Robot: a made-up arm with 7 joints. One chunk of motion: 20 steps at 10 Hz.
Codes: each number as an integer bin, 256 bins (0 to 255) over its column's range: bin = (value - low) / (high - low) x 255, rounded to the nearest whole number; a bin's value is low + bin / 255 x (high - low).
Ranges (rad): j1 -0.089..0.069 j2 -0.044..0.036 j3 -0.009..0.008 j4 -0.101..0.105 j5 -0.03..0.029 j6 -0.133..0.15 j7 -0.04..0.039
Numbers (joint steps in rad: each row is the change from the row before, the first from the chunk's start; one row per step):
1: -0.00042 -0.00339 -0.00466 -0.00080 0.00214 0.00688 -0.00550
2: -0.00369 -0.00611 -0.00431 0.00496 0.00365 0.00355 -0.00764
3: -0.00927 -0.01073 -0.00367 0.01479 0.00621 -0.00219 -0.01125
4: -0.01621 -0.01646 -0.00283 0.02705 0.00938 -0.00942 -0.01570
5: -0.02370 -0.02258 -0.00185 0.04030 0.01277 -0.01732 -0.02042
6: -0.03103 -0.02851 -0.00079 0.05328 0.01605 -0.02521 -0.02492
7: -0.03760 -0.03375 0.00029 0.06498 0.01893 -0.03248 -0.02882
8: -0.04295 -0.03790 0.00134 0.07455 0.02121 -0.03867 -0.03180
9: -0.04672 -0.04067 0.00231 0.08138 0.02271 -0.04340 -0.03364
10: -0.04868 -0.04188 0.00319 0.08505 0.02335 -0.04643 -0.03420
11: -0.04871 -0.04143 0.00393 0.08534 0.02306 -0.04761 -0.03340
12: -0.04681 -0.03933 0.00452 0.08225 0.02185 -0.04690 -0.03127
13: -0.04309 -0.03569 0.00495 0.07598 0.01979 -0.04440 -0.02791
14: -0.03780 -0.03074 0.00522 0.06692 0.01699 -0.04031 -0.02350
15: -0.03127 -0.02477 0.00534 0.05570 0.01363 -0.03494 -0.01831
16: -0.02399 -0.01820 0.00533 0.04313 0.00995 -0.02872 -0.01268
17: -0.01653 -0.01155 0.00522 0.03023 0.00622 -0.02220 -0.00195
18: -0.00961 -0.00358 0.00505 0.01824 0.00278 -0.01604 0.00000
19: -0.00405 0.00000 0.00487 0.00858 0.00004 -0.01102 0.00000
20: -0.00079 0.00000 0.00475 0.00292 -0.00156 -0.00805 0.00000
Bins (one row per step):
1: 143 129 65 124 139 126 111
2: 138 121 70 131 145 123 104
3: 129 106 80 143 157 118 93
4: 117 88 93 159 170 111 78
5: 105 68 107 175 185 104 63
6: 94 49 123 191 199 97 49
7: 83 33 139 205 211 91 36
8: 74 19 155 217 221 85 26
9: 68 11 170 226 228 81 21
10: 65 7 183 230 231 78 19
11: 65 8 194 231 229 77 21
12: 68 15 203 227 224 78 28
13: 74 26 209 219 215 80 39
14: 83 42 213 208 203 84 53
15: 93 61 215 194 189 88 70
16: 105 82 215 178 173 94 88
17: 117 103 213 162 157 100 123
18: 128 129 211 148 142 105 129
19: 137 140 208 136 130 110 129
20: 142 140 206 129 123 113 129

